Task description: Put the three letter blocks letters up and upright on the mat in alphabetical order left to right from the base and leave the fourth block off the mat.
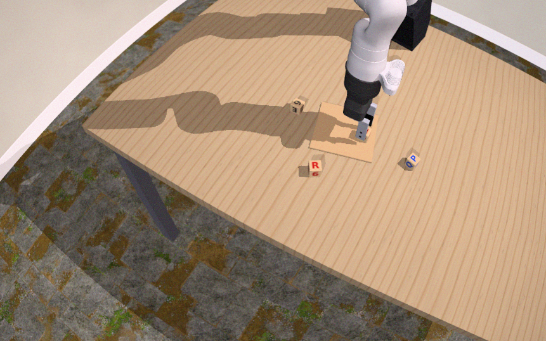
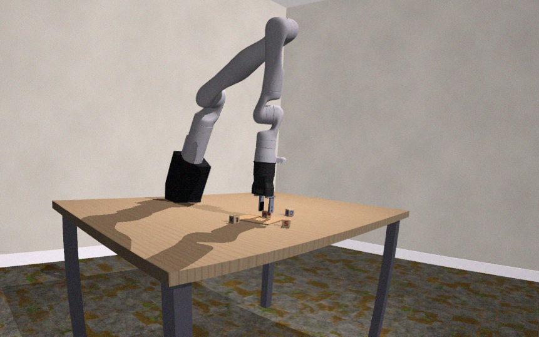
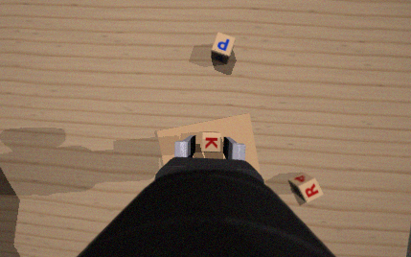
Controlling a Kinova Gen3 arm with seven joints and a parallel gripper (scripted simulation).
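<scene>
The tan mat lies 4 cm to the right of my hand and 4 cm below it. From my hand the other things lie so: block: 16 cm to the right, 3 cm below, 1 cm behind.
</scene>
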